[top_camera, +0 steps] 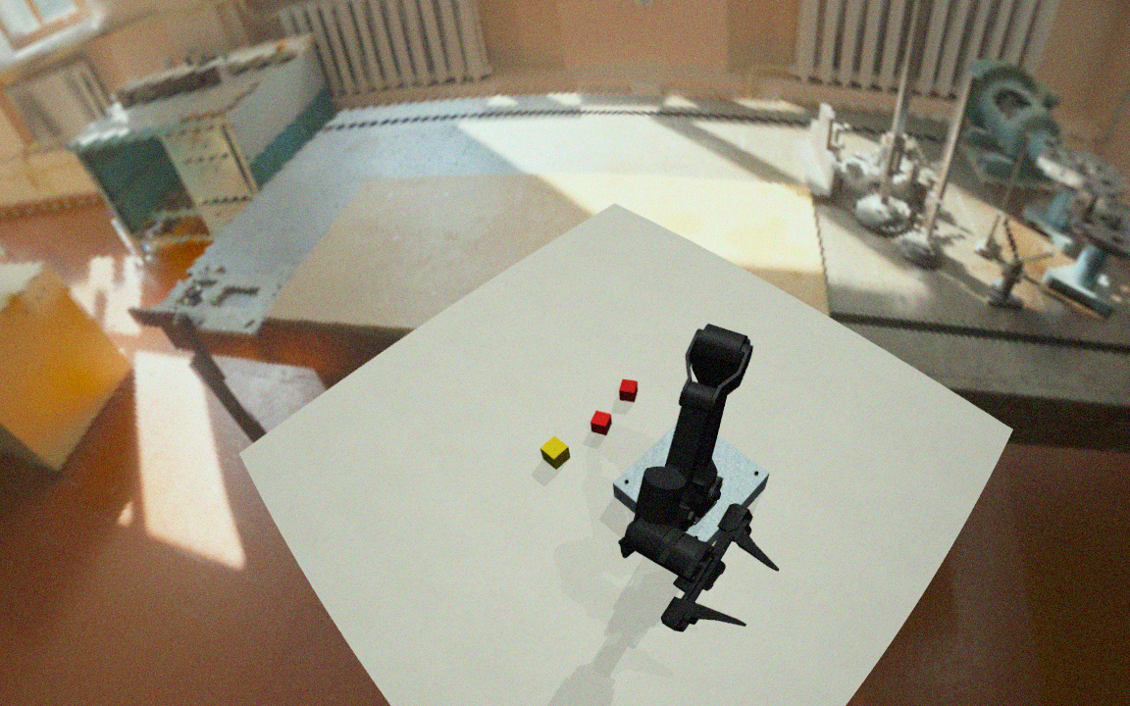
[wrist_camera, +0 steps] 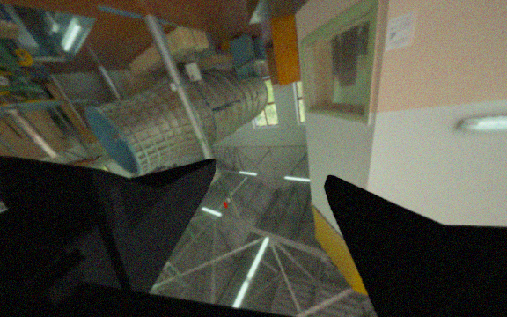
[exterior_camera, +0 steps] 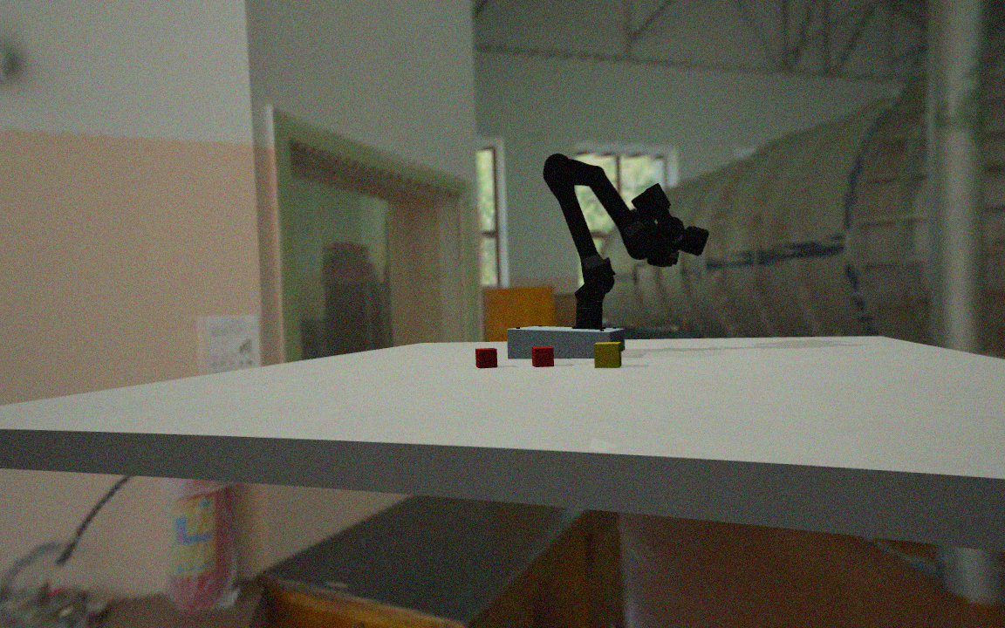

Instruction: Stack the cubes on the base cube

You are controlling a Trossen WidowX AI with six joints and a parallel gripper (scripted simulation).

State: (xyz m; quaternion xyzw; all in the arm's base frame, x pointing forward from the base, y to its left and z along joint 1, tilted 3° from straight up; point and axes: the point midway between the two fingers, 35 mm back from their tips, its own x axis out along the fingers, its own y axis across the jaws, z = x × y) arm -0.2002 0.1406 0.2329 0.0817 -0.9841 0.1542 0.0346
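My gripper tip is 530 mm short of the yellow base cube, 260 mm above it and 60 mm to the left of it.
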